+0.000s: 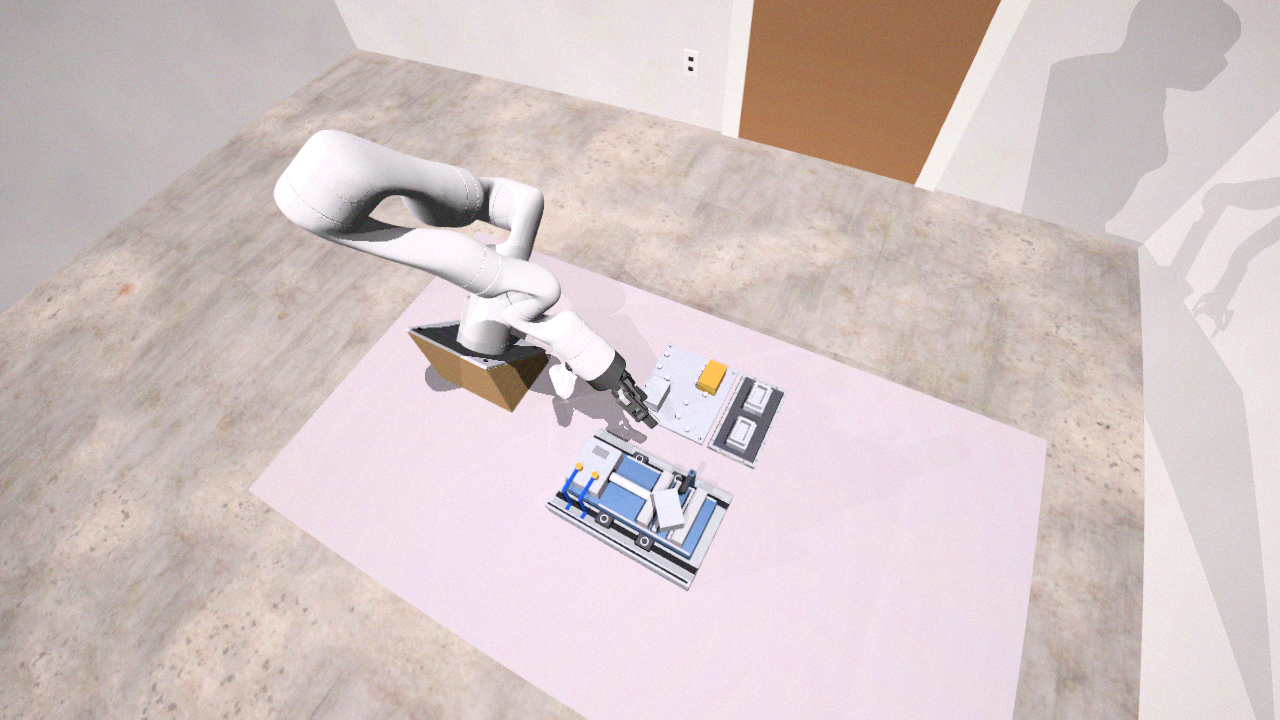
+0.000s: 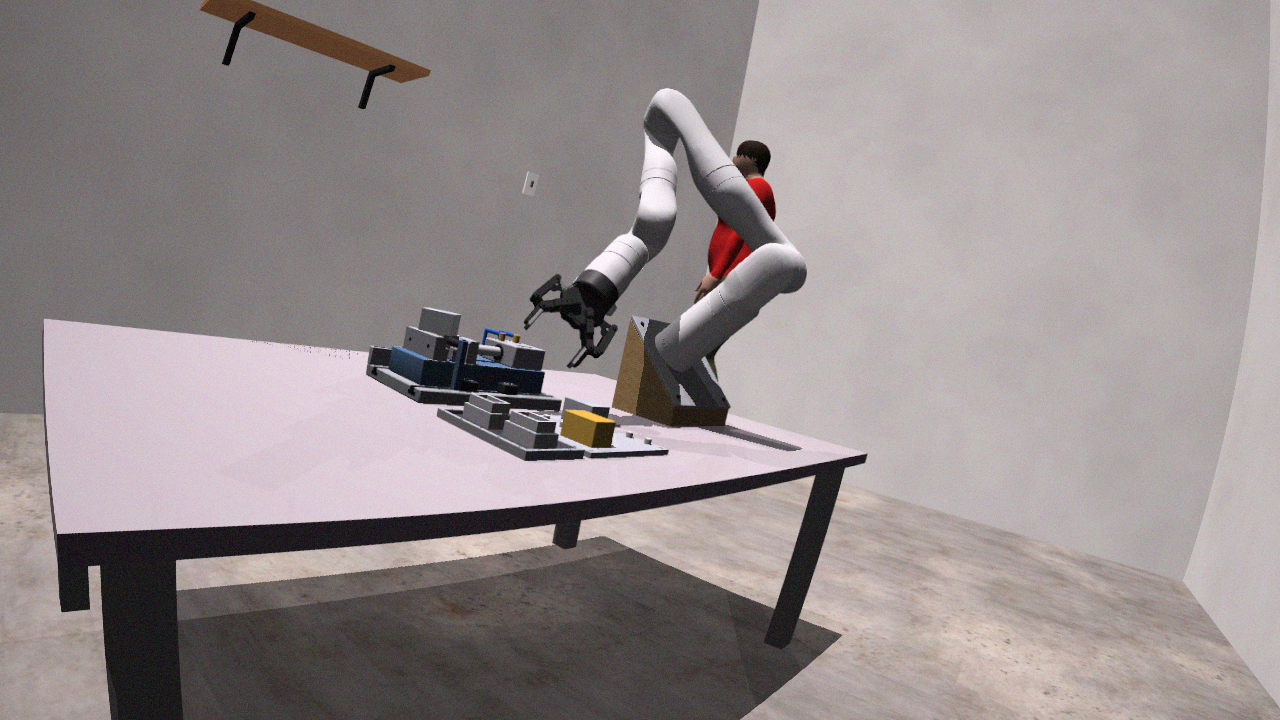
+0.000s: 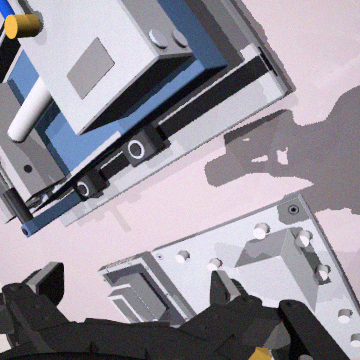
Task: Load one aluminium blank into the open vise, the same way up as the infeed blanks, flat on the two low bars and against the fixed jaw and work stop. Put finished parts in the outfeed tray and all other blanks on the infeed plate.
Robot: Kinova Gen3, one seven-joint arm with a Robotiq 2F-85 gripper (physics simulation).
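Pixels of known places: gripper, fingertip midpoint: [image 1: 649, 412] [image 2: 547, 346] [image 3: 136, 282]; arm's base at its link origin: [image 1: 483, 345] [image 2: 671, 352].
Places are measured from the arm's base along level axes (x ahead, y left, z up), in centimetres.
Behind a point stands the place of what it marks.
Note:
An aluminium blank [image 1: 668, 508] {z 0.2, x 46.6, y -17.7 cm} [image 2: 439, 320] {z -1.2, x 48.1, y -16.0 cm} lies on top of the jaws of the vise [image 1: 595, 464] {z -3.4, x 31.1, y -14.0 cm} [image 2: 519, 354] {z -4.6, x 33.7, y -9.8 cm} [image 3: 107, 47] {z -3.4, x 29.4, y -11.2 cm}, turned out of line with them, above the low bars. The work stop [image 1: 688, 481] {z -3.4, x 47.9, y -11.0 cm} [image 2: 458, 362] {z -6.6, x 48.7, y -8.9 cm} [image 3: 22, 212] {z -3.7, x 47.3, y -10.7 cm} is beside it. Another grey blank [image 1: 657, 394] {z -8.5, x 35.5, y 5.9 cm} [image 2: 586, 405] {z -8.8, x 36.9, y 8.2 cm} [image 3: 270, 277] {z -8.6, x 34.2, y 5.4 cm} sits on the infeed plate [image 1: 682, 385] {z -12.2, x 39.1, y 11.6 cm} [image 2: 640, 449] {z -12.1, x 38.5, y 19.8 cm} [image 3: 225, 246] {z -12.1, x 38.6, y 3.2 cm}. Two finished parts [image 1: 759, 394] {z -10.2, x 55.2, y 14.1 cm} [image 1: 740, 433] {z -10.3, x 53.9, y 4.2 cm} stand in the outfeed tray [image 1: 750, 414] [image 2: 474, 434]. My gripper [image 1: 644, 417] {z -1.8, x 36.9, y -1.4 cm} [image 2: 550, 345] {z -1.8, x 36.9, y -1.4 cm} [image 3: 136, 282] {z -1.8, x 36.9, y -1.4 cm} is open and empty, above the table between vise and infeed plate.
A yellow block [image 1: 712, 377] {z -8.6, x 44.9, y 13.7 cm} [image 2: 587, 428] {z -9.9, x 46.9, y 16.0 cm} [image 3: 260, 354] {z -10.5, x 42.9, y 15.7 cm} sits on the infeed plate among small pins. Blue hoses [image 1: 586, 497] {z -7.0, x 31.2, y -19.3 cm} with brass fittings rise at the vise's screw end. The arm's wedge base [image 1: 487, 383] {z -1.8, x 4.3, y -6.8 cm} [image 2: 637, 376] {z -5.6, x 7.3, y -2.2 cm} stands beyond the vise. A person [image 2: 759, 192] stands behind the arm.

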